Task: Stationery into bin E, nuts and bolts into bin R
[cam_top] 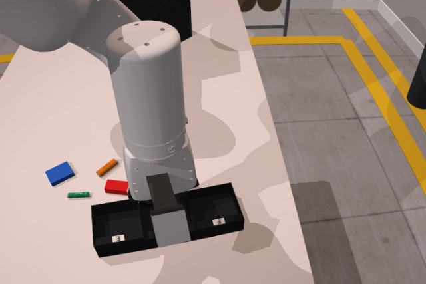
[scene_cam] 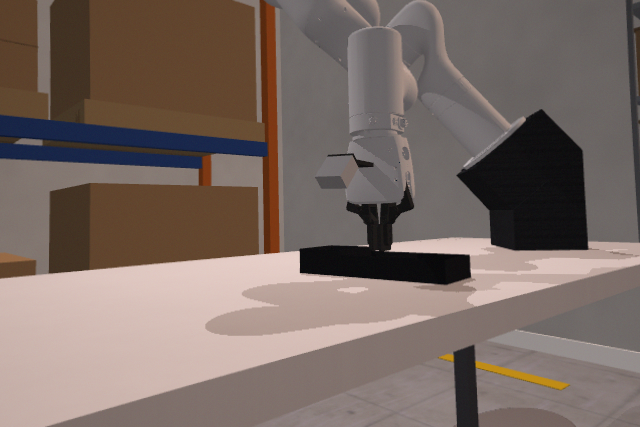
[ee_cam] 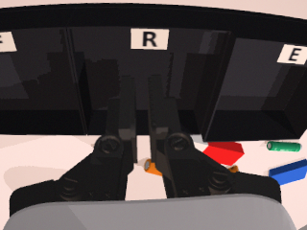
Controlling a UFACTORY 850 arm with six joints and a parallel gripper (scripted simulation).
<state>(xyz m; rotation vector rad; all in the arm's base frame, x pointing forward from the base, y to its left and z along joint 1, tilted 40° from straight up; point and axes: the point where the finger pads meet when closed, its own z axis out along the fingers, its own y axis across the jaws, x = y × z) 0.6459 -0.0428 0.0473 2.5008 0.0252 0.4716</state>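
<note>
Right now my hand is 40 mm above the black three-compartment tray. From my hand the other things lie so: eraser 100 mm behind, 50 mm to the right, 50 mm below; black bolt 80 mm behind, 30 mm to the left, 50 mm below; orange marker 140 mm behind, 10 mm to the right, 50 mm below.
</note>
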